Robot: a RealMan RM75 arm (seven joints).
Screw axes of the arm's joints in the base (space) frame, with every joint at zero. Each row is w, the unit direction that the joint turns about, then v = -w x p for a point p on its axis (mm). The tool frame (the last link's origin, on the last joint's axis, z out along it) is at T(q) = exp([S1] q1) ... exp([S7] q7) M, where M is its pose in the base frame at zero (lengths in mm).
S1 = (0, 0, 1, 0, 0, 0)
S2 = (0, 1, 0, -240.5, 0, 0)
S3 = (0, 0, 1, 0, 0, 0)
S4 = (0, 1, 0, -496.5, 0, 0)
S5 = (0, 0, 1, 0, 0, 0)
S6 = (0, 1, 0, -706.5, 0, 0)
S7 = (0, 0, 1, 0, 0, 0)
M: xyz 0 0 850.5 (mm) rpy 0 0 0 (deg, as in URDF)
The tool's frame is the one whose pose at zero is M.
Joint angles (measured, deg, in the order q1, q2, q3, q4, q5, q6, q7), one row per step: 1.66 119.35 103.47 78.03 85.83 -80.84 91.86; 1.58 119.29 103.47 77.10 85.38 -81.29 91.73; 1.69 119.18 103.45 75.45 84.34 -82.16 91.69; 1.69 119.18 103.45 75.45 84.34 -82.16 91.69; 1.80 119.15 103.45 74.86 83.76 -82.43 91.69; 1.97 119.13 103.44 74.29 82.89 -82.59 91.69; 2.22 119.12 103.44 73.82 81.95 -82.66 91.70; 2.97 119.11 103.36 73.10 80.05 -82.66 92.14; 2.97 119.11 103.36 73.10 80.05 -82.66 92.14; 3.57 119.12 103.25 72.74 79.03 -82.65 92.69; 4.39 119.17 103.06 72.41 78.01 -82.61 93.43; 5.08 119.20 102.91 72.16 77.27 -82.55 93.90; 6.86 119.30 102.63 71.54 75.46 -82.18 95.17
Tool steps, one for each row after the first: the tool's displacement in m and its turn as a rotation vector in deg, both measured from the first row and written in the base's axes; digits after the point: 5 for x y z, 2 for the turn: 0.00428 -0.00244 -0.00251 -0.91 -0.24 -0.59; 0.01107 -0.00633 -0.00723 -2.76 -0.80 -1.54; 0.01107 -0.00633 -0.00723 -2.76 -0.80 -1.54; 0.01362 -0.00752 -0.00910 -3.45 -1.19 -1.86; 0.01650 -0.00842 -0.01124 -4.14 -1.87 -2.17; 0.01892 -0.00873 -0.01318 -4.71 -2.65 -2.38; 0.02196 -0.00789 -0.01676 -5.83 -4.20 -2.74; 0.02196 -0.00789 -0.01676 -5.83 -4.20 -2.74; 0.02246 -0.00665 -0.01888 -6.56 -4.95 -2.96; 0.02160 -0.00451 -0.02135 -7.35 -5.65 -3.08; 0.02062 -0.00252 -0.02314 -7.88 -6.20 -3.02; 0.01797 0.00336 -0.02716 -8.88 -7.58 -3.03
